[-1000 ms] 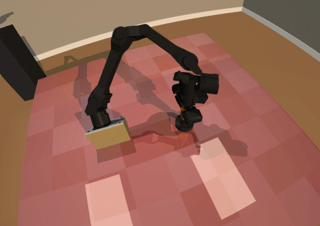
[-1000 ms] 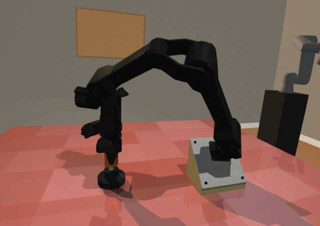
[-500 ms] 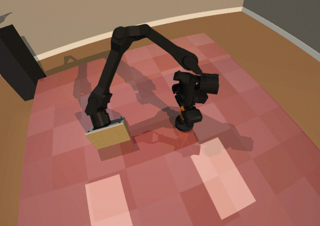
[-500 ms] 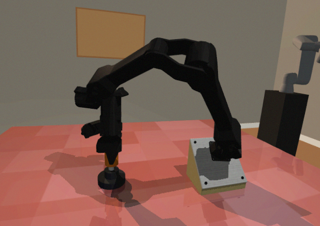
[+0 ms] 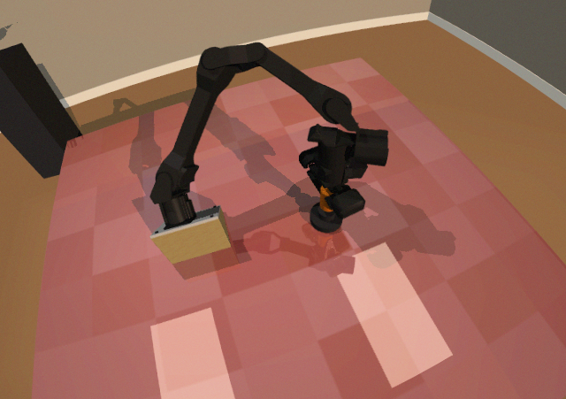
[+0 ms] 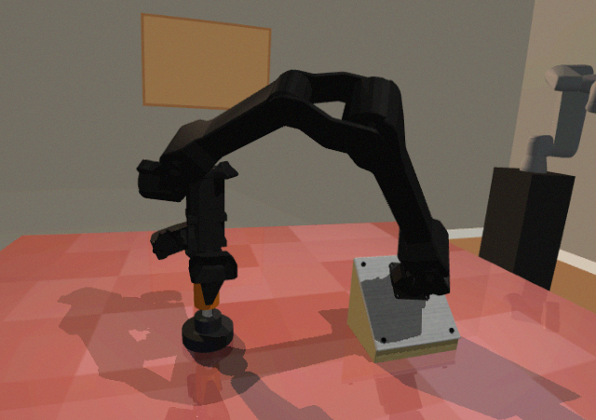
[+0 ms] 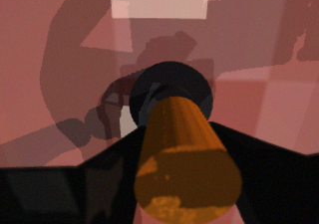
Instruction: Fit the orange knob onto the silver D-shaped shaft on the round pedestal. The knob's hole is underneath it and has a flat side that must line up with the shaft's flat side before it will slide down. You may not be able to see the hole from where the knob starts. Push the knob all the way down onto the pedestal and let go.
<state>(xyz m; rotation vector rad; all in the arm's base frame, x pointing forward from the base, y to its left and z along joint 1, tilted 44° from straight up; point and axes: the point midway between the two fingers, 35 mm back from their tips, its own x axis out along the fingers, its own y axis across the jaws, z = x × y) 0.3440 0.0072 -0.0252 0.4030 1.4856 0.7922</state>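
The orange knob lies 3 cm above my gripper tip. From my gripper tip the other things lie so: pedestal: 4 cm below.
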